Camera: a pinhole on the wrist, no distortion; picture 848 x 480 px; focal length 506.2 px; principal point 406.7 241.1 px. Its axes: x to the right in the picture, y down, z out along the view. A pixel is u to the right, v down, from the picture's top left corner.
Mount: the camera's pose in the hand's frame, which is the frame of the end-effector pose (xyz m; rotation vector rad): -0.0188 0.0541 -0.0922 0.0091 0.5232 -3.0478
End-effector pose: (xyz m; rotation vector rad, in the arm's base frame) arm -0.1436 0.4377 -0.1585 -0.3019 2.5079 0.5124
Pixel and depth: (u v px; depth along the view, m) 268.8 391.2 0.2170
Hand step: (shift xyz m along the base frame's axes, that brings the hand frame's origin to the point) 0.0318 -0.0346 -0.1180
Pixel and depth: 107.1 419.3 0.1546
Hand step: -0.0305 -0.0325 -0.0840
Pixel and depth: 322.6 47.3 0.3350
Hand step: 0.0810 0.1682 -0.2045
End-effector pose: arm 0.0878 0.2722 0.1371 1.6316 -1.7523 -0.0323
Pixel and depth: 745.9 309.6 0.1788
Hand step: -0.0149 0.0832 -0.1310
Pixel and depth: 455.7 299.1 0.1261
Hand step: -0.0114 0.0161 -0.0314
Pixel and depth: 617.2 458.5 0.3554
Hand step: 0.0753 0.0114 -0.3186
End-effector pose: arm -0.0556 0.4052 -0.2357 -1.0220 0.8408 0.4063
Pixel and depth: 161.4 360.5 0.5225
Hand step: 0.4510 0.1885 0.0360
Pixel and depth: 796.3 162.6 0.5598
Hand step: -0.0452 0.3992 0.5080
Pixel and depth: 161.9 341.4 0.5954
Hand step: 0.5142 0.2390 0.0377
